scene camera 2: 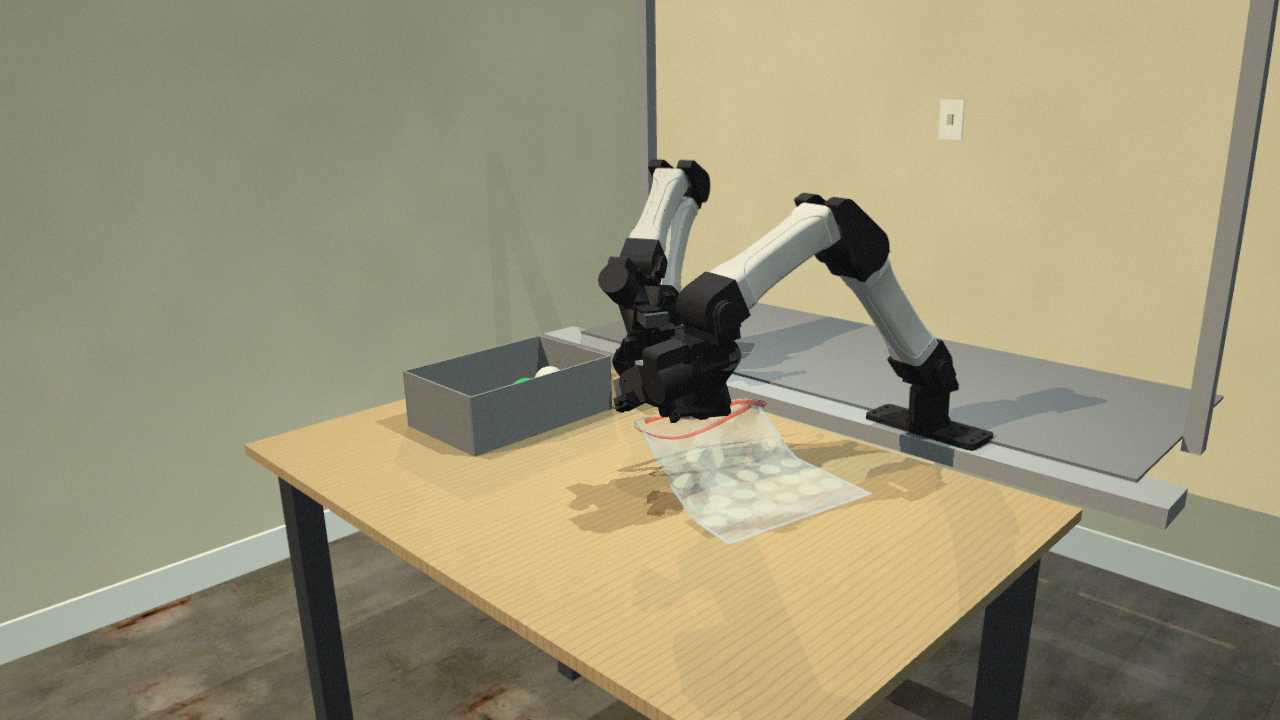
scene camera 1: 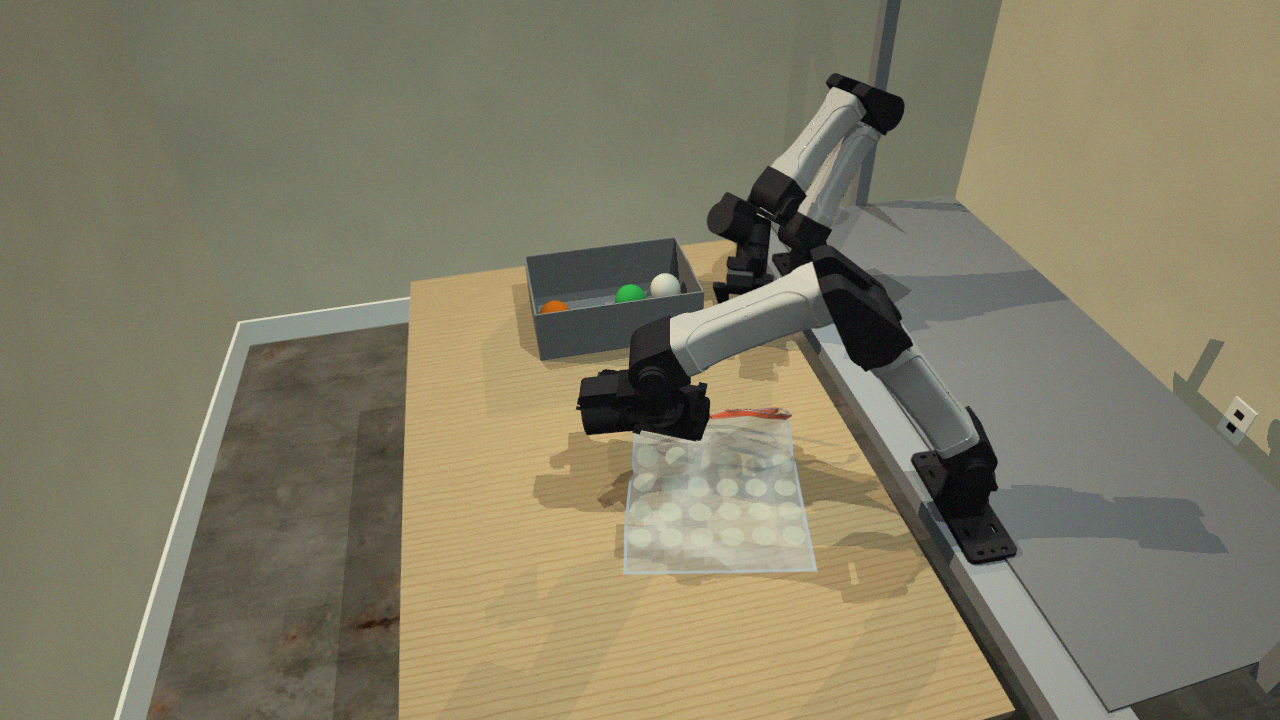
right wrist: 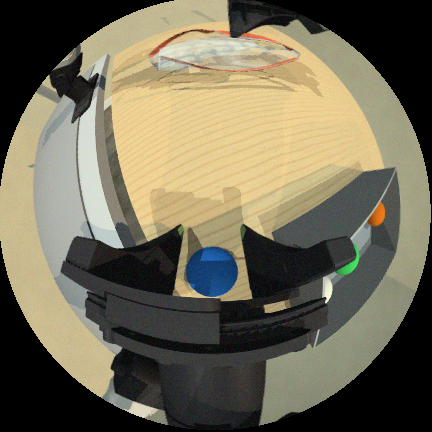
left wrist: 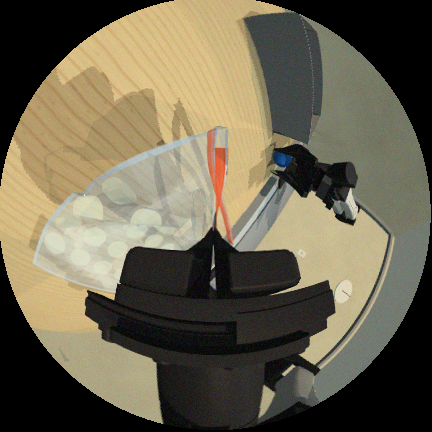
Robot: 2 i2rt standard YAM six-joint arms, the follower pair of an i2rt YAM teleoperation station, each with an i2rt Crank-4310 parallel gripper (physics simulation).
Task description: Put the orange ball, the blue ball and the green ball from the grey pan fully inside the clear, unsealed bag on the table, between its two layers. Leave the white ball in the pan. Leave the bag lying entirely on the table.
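Observation:
The clear bag (scene camera 1: 715, 557) (scene camera 2: 776, 514) (left wrist: 165, 175) lies on the table with its red-edged mouth raised and gaping in the right wrist view (right wrist: 210, 57). My left gripper (left wrist: 213, 229) is shut on the upper layer's rim. The blue ball (left wrist: 282, 158) (right wrist: 212, 272) is outside the pan, low between the spread fingers of my right gripper (right wrist: 211, 226), with gaps on both sides. The orange ball (scene camera 1: 554, 307) (right wrist: 377, 213), green ball (scene camera 1: 631, 294) (right wrist: 348, 262) and white ball (scene camera 1: 665, 284) (scene camera 2: 546, 370) are in the grey pan (scene camera 1: 586, 333) (scene camera 2: 537, 416).
The pan stands close beside my right gripper. The wooden table (scene camera 1: 501, 537) (scene camera 2: 537, 573) meets a pale rail (scene camera 1: 1042, 617) along the arm bases. My left arm reaches over the table between the pan and the bag in the first scene view.

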